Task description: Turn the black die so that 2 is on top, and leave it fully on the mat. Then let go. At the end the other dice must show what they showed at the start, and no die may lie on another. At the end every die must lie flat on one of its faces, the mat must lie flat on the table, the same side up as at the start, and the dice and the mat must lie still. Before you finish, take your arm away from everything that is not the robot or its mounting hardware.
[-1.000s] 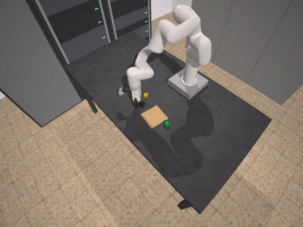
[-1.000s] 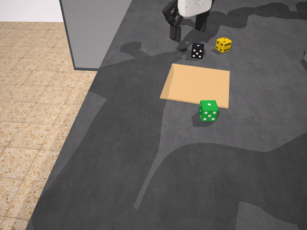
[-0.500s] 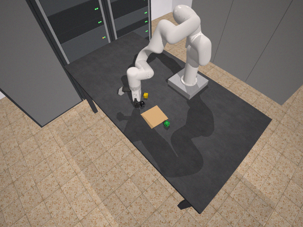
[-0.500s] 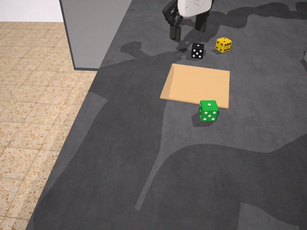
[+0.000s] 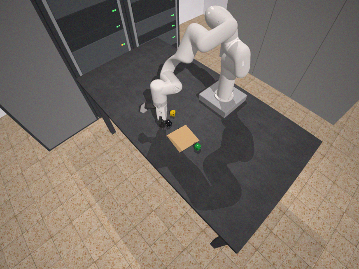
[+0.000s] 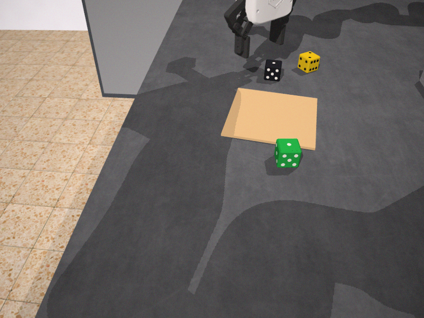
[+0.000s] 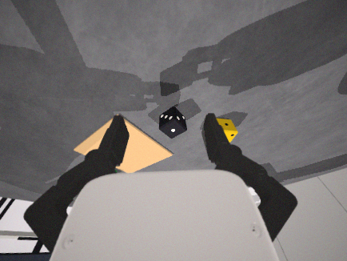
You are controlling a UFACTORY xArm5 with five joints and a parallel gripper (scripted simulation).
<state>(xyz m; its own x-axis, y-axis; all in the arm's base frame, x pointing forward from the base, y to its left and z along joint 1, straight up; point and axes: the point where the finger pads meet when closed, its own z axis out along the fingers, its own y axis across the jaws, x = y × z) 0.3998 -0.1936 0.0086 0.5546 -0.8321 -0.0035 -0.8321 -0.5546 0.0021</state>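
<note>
My gripper is now 20 mm past the black die, 20 mm to the right of it and 40 mm above it. From my hand the other things lie so: yellow die 100 mm behind, 10 mm to the right, 40 mm below; then green die 10 mm ahead, 260 mm to the left, 40 mm below; then tan mat 10 mm ahead, 150 mm to the left, 60 mm below.
</note>
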